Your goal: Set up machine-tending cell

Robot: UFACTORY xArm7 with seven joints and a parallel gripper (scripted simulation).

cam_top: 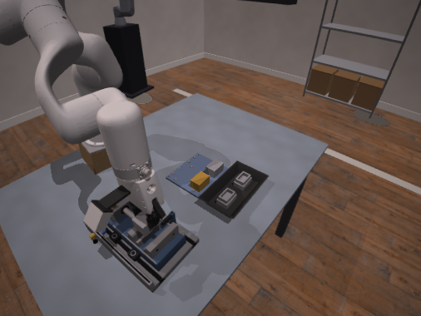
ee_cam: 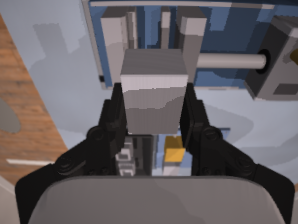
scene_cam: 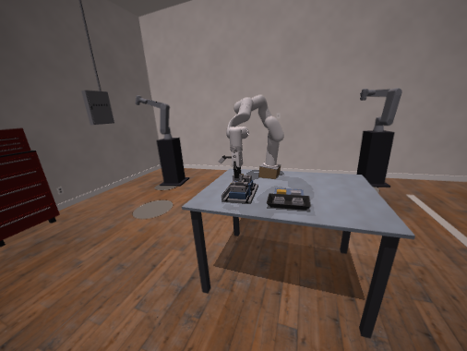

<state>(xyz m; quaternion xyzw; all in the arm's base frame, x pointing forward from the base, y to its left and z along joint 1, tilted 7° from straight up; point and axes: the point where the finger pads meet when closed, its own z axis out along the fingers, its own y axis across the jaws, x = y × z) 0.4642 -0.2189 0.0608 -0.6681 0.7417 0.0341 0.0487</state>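
My gripper is now 8 cm above the black work stop rod, 5 cm to the right of it and 1 cm short of it. Also, from my hand: vise: 13 cm below, 7 cm behind, 1 cm to the left; vise screw rod: 9 cm below, 8 cm behind, 2 cm to the left; brass blank: 28 cm to the left, 14 cm below, 3 cm behind.
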